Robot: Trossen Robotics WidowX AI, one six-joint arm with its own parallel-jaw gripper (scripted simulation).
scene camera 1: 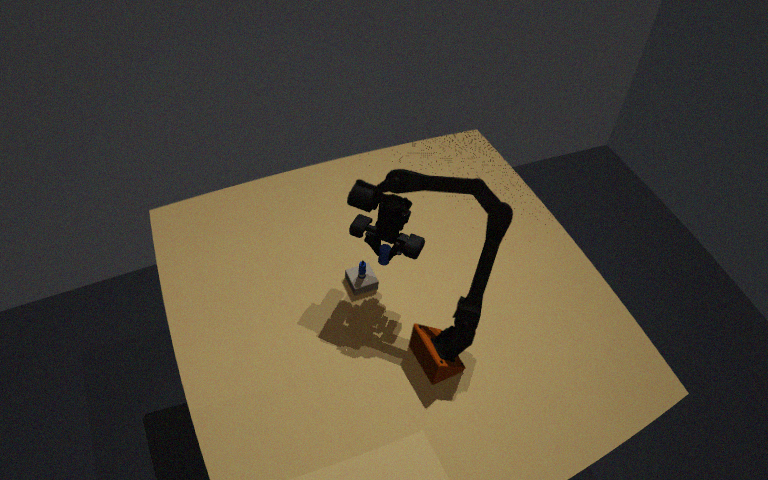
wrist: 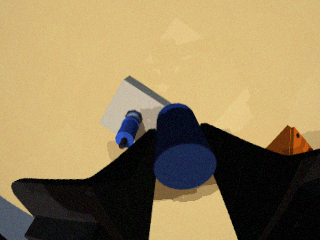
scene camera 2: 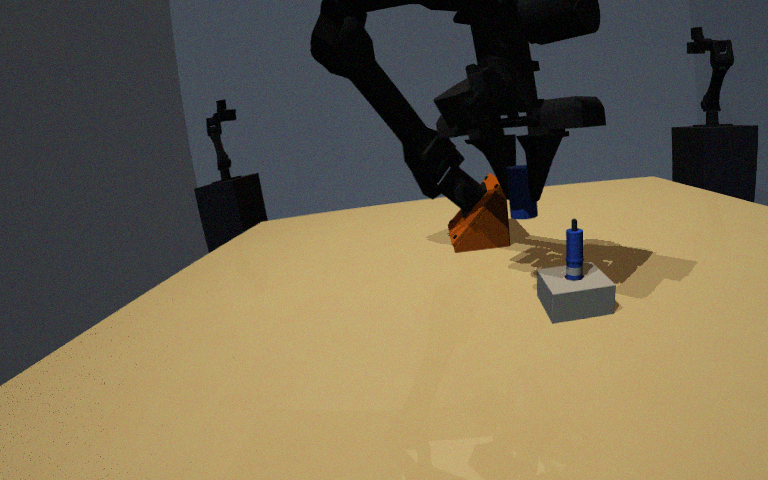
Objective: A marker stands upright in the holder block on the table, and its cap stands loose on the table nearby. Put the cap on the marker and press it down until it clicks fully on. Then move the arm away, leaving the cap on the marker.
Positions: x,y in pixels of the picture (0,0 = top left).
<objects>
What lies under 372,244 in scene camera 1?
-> My gripper.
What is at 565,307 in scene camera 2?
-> A grey holder block.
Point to a blue marker cap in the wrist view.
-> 183,159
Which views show my gripper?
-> Scene camera 1, the wrist view and scene camera 2: all of them.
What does my gripper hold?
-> A blue marker cap.
</objects>
